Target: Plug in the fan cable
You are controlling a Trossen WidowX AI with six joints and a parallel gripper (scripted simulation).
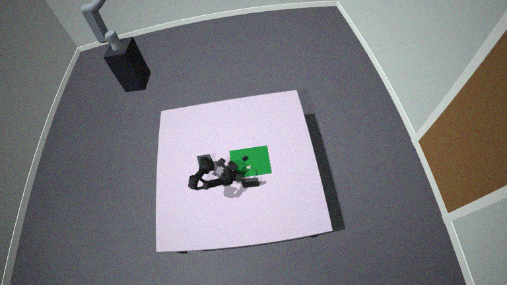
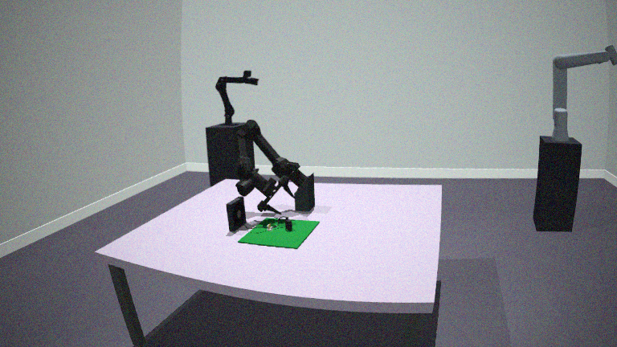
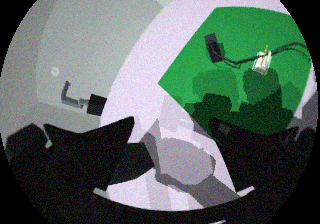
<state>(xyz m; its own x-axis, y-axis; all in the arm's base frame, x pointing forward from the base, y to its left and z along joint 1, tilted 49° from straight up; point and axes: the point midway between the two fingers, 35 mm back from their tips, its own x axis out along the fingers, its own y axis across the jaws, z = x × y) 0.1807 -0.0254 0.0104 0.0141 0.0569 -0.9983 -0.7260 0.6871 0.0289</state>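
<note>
The dark plug lies 12 cm ahead of my gripper tip, 6 cm to the left of it and 4 cm below it. From my gripper tip the other things lie so: four-pin header (15 cm ahead, 1 cm to the right, 6 cm below); then green board (16 cm ahead, 4 cm to the left, 7 cm below); then black fan (17 cm ahead, 15 cm to the right).
</note>
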